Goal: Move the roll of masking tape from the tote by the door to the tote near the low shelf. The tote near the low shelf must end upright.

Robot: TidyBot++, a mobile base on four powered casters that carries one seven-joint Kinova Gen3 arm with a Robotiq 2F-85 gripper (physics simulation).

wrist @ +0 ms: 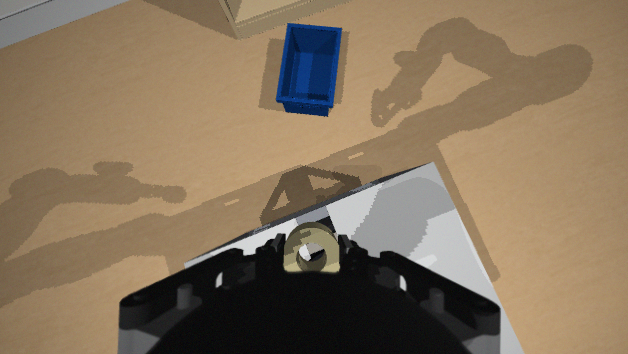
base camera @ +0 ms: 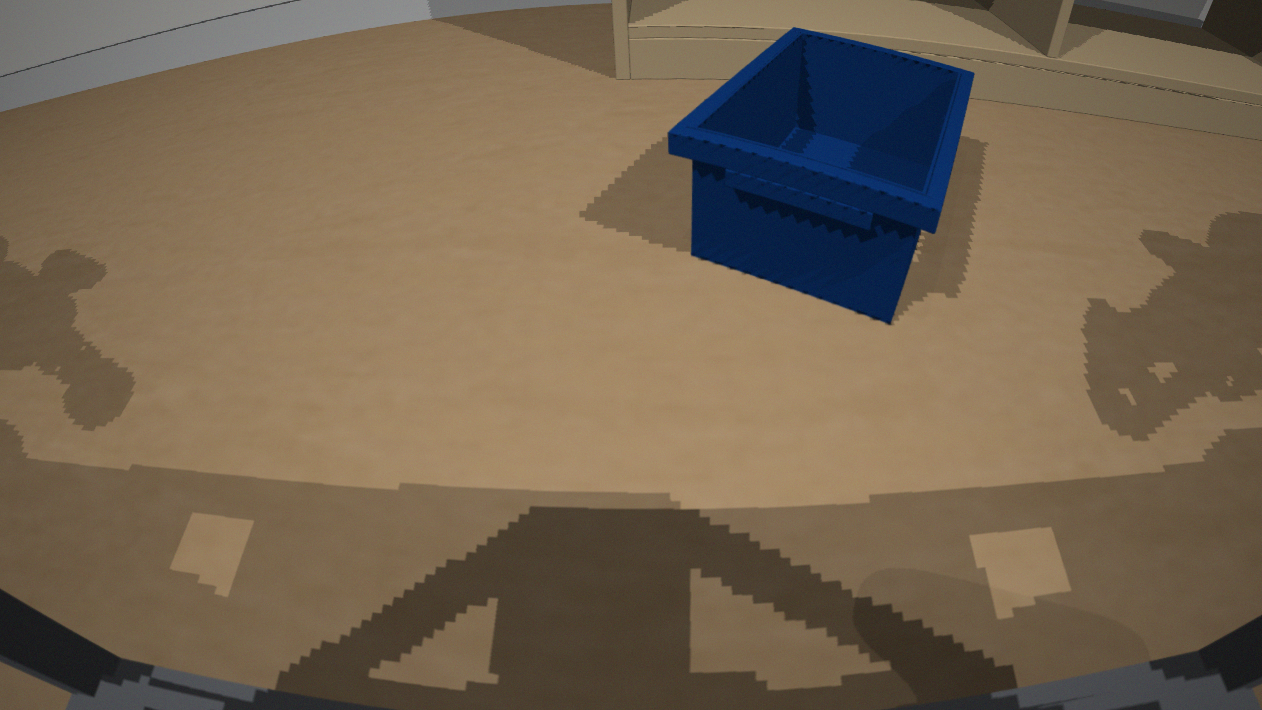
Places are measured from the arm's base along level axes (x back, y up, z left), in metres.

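Pixels of known places: gripper, fingertip midpoint: point(wrist: 311, 245).
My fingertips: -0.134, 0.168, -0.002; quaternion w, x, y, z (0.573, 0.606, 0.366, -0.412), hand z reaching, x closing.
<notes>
Ahead of a thing's pixels: the offset from my fingertips to its middle, as dx, dy, dz. "pt": to the spot under its first point. Level surfaces: height alone.
A blue tote {-0.485, -0.504, -0.172} point(base camera: 803, 238) point(wrist: 306, 107) stands upright on the floor close to the low shelf {pt -0.786, -0.536, -0.063} point(base camera: 697, 60) point(wrist: 270, 17). The part of its inside that shows holds no object. My gripper point(wrist: 311, 245) is shut on the roll of masking tape {+0.006, -0.002, +0.003} point(wrist: 290, 252), a yellowish ring held between the two fingertips. In the wrist view the gripper and roll are above the robot's own white base top, with the tote ahead of them. The gripper does not show in the base camera view. The tote by the door does not show in either view.
The robot's white base top point(wrist: 462, 250) lies below the gripper. A pale wall point(base camera: 220, 35) point(wrist: 45, 20) runs at the upper left. The shelf stands right behind the tote. Shadows of arms and of the base fall across the wooden floor {dy -0.564} point(base camera: 397, 309) point(wrist: 165, 110).
</notes>
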